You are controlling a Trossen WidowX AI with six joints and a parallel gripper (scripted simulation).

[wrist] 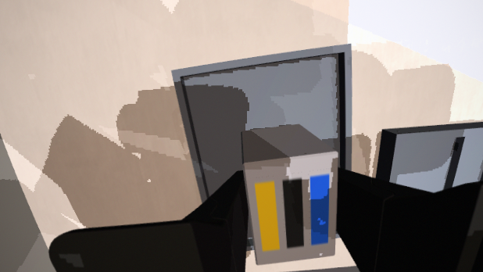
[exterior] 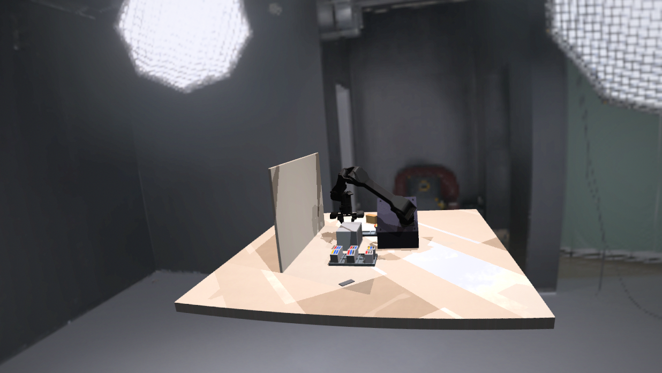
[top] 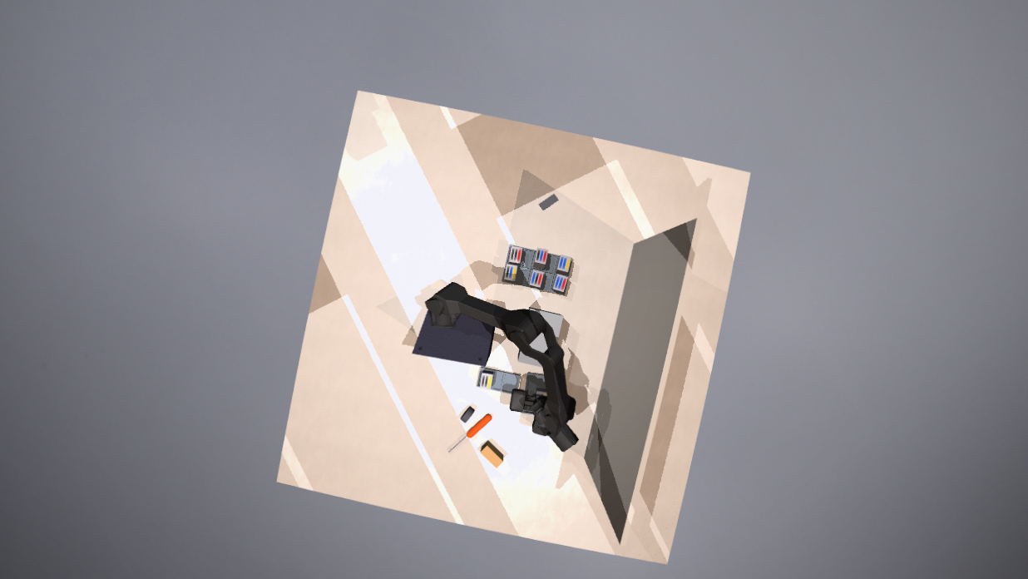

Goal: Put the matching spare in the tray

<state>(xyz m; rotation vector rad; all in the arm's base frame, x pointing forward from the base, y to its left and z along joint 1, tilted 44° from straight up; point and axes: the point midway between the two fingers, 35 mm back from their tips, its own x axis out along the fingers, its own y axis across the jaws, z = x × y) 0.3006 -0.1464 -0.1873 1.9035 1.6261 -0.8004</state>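
Right now the flat grey tray is 2 cm below my gripper tip. The rest, counted from my gripper tip: brown block 14 cm behind, 19 cm to the right; then grey mounted unit 1 cm behind, 20 cm to the left, 3 cm above; then dark holder 13 cm behind, 4 cm to the left, 2 cm below.
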